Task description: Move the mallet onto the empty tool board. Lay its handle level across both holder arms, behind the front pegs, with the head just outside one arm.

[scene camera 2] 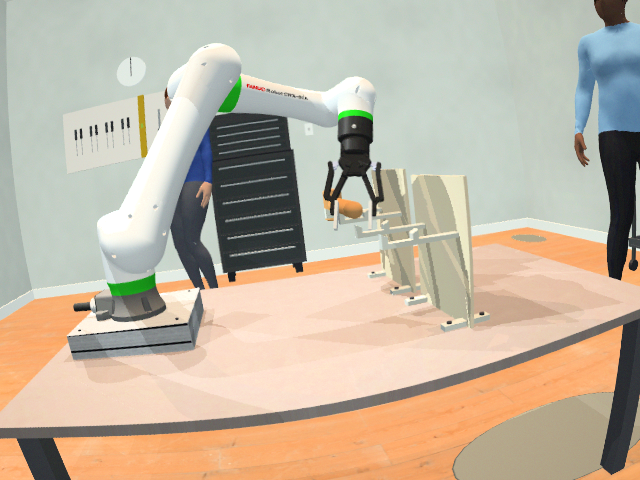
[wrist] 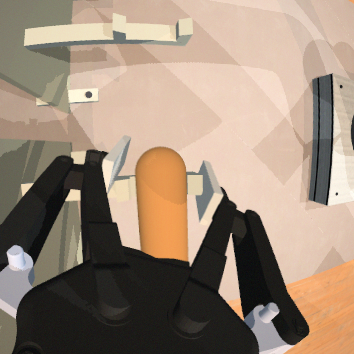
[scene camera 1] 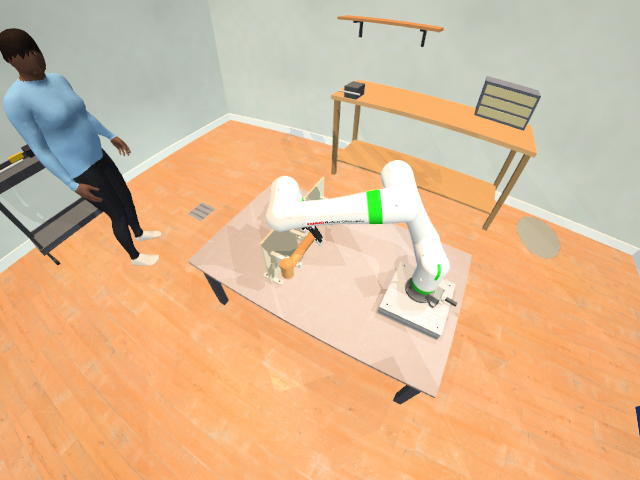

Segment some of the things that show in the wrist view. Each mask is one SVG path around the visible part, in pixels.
The gripper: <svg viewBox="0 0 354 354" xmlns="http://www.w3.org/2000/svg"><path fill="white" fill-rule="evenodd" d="M0 224L0 308L16 318L16 339L11 354L282 354L309 333L309 326L287 292L259 214L251 209L246 209L244 212L236 209L236 204L229 200L225 189L219 186L209 161L202 160L198 173L202 174L201 195L195 195L199 223L207 225L208 228L191 265L189 265L189 261L181 259L154 257L139 249L124 246L121 243L117 223L112 222L107 194L125 162L131 138L128 135L123 135L109 152L96 149L86 150L83 164L73 163L73 158L67 155L56 156ZM230 232L232 233L243 320L218 293L227 258L225 252ZM80 190L82 262L32 287L31 285L34 281L33 265L70 189Z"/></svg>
A mallet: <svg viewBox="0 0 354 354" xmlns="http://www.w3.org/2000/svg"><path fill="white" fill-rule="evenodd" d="M155 146L147 149L139 156L134 169L140 250L154 257L176 258L188 261L185 163L175 150L165 146Z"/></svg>
